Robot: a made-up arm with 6 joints. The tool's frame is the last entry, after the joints. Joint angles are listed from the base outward.
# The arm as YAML. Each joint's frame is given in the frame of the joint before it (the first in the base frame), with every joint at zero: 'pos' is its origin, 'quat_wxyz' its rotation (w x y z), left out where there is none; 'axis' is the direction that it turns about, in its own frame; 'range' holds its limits. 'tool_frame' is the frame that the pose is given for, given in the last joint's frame.
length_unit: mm
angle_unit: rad
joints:
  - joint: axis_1
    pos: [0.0, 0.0, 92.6]
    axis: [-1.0, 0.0, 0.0]
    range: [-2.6, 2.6]
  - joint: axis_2
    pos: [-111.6, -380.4, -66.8]
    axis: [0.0, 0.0, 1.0]
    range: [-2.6, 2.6]
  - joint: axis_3
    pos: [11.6, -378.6, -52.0]
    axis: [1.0, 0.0, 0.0]
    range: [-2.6, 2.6]
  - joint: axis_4
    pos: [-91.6, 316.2, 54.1]
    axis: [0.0, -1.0, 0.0]
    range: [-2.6, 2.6]
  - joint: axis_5
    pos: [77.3, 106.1, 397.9]
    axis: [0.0, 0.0, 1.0]
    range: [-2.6, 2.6]
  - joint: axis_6
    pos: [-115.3, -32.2, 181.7]
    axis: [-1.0, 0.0, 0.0]
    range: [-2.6, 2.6]
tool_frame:
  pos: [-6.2, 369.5, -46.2]
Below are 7 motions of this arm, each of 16 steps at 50 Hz.
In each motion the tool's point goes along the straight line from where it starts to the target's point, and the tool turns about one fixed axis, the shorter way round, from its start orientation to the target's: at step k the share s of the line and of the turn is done. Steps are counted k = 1, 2, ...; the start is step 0. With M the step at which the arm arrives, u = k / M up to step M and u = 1 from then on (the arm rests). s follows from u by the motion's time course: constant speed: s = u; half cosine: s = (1 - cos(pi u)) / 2; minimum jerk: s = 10 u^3 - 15 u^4 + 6 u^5.
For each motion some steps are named. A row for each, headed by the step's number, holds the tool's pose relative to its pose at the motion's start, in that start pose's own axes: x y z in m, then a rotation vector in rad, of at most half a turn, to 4 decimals.
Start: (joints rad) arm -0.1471 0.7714 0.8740 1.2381 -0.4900 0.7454
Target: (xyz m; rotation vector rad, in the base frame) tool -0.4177 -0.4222 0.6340 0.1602 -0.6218 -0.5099
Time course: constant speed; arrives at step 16
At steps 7, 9, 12, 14, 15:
7: -0.1250 0.1187 -0.0181 -0.1832 -0.1883 0.0622
9: -0.1608 0.1526 -0.0233 -0.2355 -0.2421 0.0799
12: -0.2144 0.2034 -0.0310 -0.3140 -0.3228 0.1066
14: -0.2501 0.2373 -0.0362 -0.3664 -0.3766 0.1243
15: -0.2680 0.2543 -0.0388 -0.3925 -0.4035 0.1332

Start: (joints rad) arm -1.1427 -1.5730 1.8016 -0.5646 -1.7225 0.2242
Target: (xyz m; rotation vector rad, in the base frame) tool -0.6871 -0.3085 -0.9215 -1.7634 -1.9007 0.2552
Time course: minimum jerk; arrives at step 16
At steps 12, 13, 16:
12: 0.3968 0.1777 0.1039 -0.1751 0.3151 -0.4043
13: 0.4210 0.1886 0.1102 -0.1858 0.3344 -0.4290
16: 0.4426 0.1982 0.1159 -0.1953 0.3515 -0.4510

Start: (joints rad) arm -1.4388 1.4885 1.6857 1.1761 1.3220 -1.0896
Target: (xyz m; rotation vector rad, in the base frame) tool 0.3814 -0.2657 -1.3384 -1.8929 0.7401 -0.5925
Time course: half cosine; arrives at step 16
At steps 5, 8, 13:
5: -0.0355 0.0164 -0.0134 -0.0296 -0.0943 -0.0058
8: -0.0798 0.0370 -0.0301 -0.0665 -0.2121 -0.0131
13: -0.1462 0.0677 -0.0552 -0.1219 -0.3884 -0.0241

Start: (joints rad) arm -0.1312 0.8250 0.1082 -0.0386 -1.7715 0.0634
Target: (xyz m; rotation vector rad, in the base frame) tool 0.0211 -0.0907 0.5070 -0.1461 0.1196 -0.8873
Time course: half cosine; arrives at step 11
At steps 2, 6, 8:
2: -0.0071 -0.0029 -0.0054 -0.0109 -0.0131 0.0019
6: -0.0510 -0.0208 -0.0388 -0.0786 -0.0941 0.0134
8: -0.0739 -0.0302 -0.0562 -0.1139 -0.1364 0.0194

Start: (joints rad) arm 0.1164 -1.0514 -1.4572 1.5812 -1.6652 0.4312
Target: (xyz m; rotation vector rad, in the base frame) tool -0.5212 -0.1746 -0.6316 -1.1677 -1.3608 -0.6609
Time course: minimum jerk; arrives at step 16
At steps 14, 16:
14: -0.0866 -0.2968 -0.1448 0.2903 -0.1535 0.3905
16: -0.0880 -0.3017 -0.1472 0.2950 -0.1560 0.3969

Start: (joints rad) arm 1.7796 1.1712 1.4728 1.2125 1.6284 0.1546
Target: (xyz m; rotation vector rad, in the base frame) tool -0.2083 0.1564 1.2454 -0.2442 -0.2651 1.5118
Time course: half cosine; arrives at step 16
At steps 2, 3, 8, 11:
2: -0.0084 0.0074 0.0043 -0.0054 -0.0081 -0.0096
3: -0.0187 0.0164 0.0095 -0.0120 -0.0179 -0.0212
8: -0.1109 0.0975 0.0561 -0.0711 -0.1060 -0.1257
11: -0.1725 0.1517 0.0872 -0.1106 -0.1650 -0.1955

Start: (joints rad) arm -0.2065 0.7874 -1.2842 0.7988 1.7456 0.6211
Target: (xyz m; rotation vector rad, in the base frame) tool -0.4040 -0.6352 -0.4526 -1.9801 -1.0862 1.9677
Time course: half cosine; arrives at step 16
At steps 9, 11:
9: 0.0620 -0.0404 0.0256 0.1155 0.1531 -0.1720
11: 0.0807 -0.0526 0.0333 0.1503 0.1993 -0.2239

